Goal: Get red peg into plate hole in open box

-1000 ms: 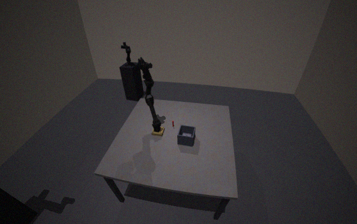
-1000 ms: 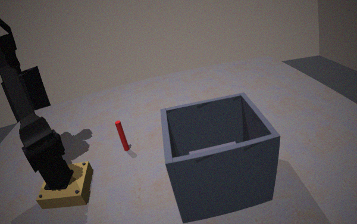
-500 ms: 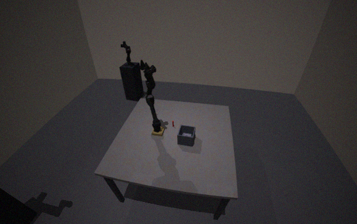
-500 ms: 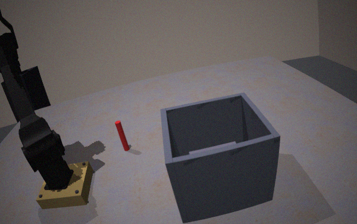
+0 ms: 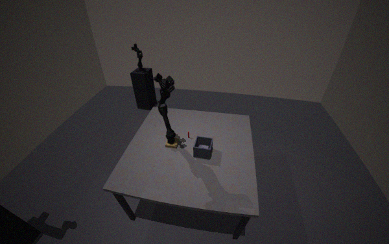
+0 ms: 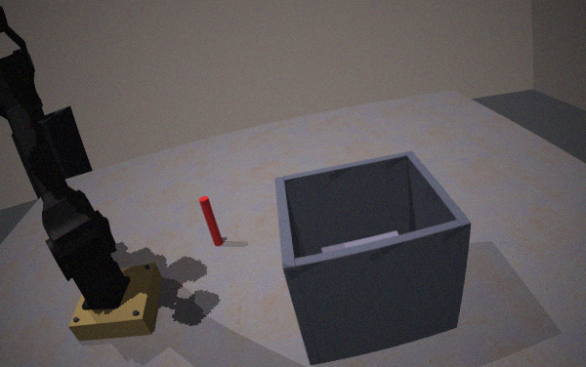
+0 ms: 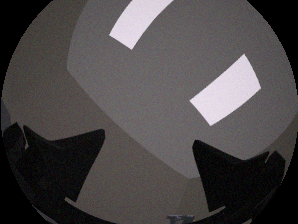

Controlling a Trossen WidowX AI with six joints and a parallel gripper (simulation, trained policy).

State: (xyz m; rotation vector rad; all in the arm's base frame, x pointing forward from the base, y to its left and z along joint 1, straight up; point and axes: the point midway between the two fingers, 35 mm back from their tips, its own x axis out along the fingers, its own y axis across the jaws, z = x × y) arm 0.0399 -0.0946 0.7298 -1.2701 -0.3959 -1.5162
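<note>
Right now my gripper tip is 75 cm above the red peg, 24 cm to the right of it and 10 cm short of it. From my gripper tip the other things lie so: pale plate 74 cm below, 31 cm ahead, 7 cm to the left.
</note>
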